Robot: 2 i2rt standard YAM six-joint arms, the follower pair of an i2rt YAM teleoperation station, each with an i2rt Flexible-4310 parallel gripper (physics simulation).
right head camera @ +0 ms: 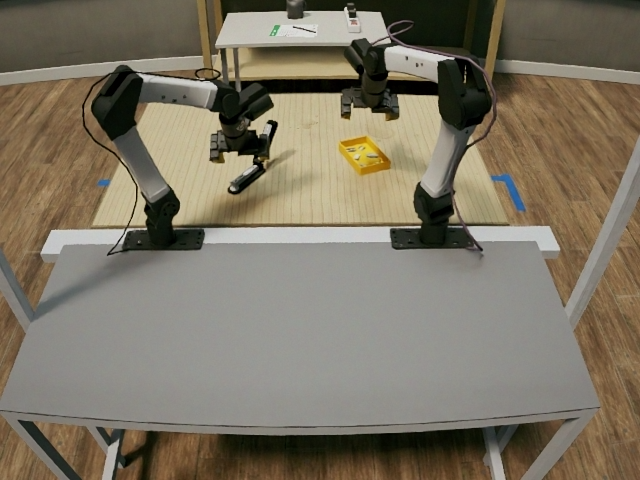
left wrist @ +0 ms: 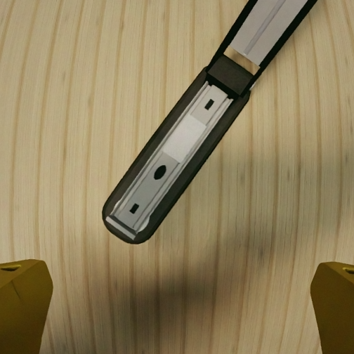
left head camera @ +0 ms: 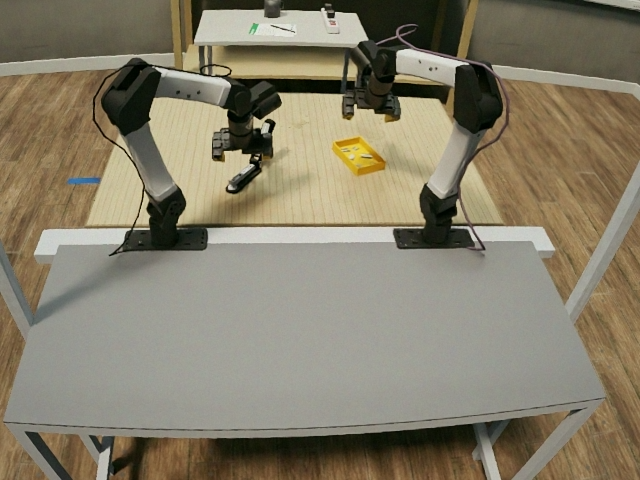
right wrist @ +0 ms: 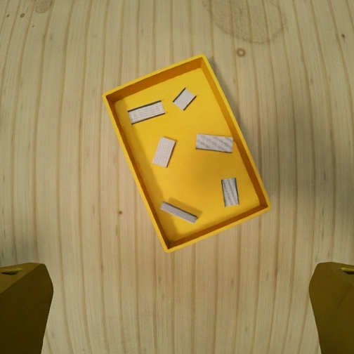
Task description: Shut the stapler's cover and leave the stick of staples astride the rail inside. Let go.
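Pixels of known places: left gripper, fingertip midpoint: [right head camera: 242, 160] [left head camera: 243, 159]; right gripper, fingertip midpoint: [right head camera: 367, 118] [left head camera: 367, 119]; left arm's base at its link origin: [right head camera: 163, 241] [left head camera: 165, 242]; right arm's base at its link origin: [right head camera: 431, 240] [left head camera: 433, 240].
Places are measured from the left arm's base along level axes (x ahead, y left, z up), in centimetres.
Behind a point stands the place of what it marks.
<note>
The stapler's black base [left head camera: 244, 178] {x 25.4, y -18.5, z -0.6 cm} [right head camera: 247, 179] {x 25.5, y -18.6, z -0.7 cm} [left wrist: 196, 162] lies on the wooden board, slanting. Its cover [right head camera: 269, 132] {x 33.7, y -24.7, z 9.1 cm} [left wrist: 272, 25] stands swung open beyond the hinge, partly out of the left wrist view. A pale stick of staples [left wrist: 185, 139] sits on the metal rail [left wrist: 147, 190], between the oval hole and the hinge. My left gripper [left head camera: 242, 155] {x 20.8, y -18.4, z 8.8 cm} [right head camera: 240, 157] {x 20.8, y -18.4, z 8.8 cm} [left wrist: 181, 281] is open and empty, above the board near the stapler; it hides part of the cover in the left head camera. My right gripper [left head camera: 370, 117] {x 30.1, y -50.9, z 15.4 cm} [right head camera: 368, 117] {x 30.1, y -50.9, z 15.4 cm} [right wrist: 181, 282] is open and empty, high above the board.
A yellow tray [left head camera: 369, 169] {x 29.2, y -53.3, z -0.3 cm} [right head camera: 374, 169] {x 29.4, y -53.6, z -0.6 cm} [right wrist: 136, 172] with several loose staple sticks lies on the board, right of the stapler. A white table [left head camera: 227, 32] [right head camera: 237, 34] at the back bears a dark cup [left head camera: 272, 7] [right head camera: 295, 8], a paper and a power strip.
</note>
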